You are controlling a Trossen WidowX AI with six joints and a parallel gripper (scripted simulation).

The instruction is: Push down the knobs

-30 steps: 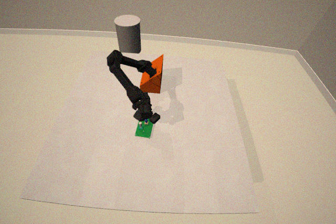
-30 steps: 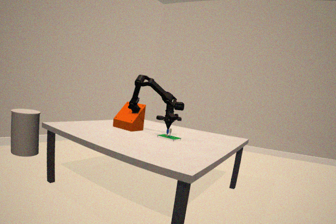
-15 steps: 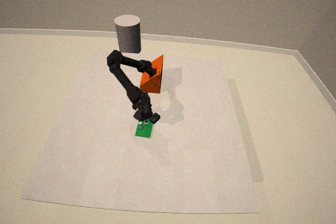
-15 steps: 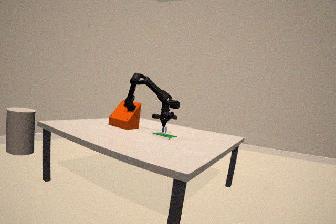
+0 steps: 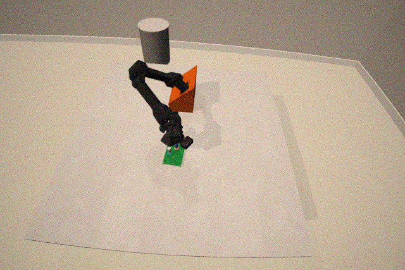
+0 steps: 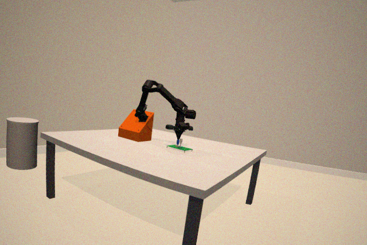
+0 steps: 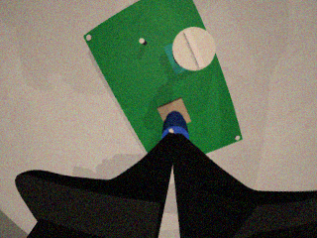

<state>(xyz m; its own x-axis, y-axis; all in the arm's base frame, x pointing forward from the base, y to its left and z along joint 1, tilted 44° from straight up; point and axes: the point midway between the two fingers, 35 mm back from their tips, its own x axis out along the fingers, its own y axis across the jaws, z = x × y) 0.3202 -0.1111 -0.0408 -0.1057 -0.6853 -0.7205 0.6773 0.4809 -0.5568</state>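
The blue knob lies 1 cm below my gripper tip. The rest, counted from my gripper tip: white round knob (4 cm to the right, 4 cm ahead, 1 cm above).
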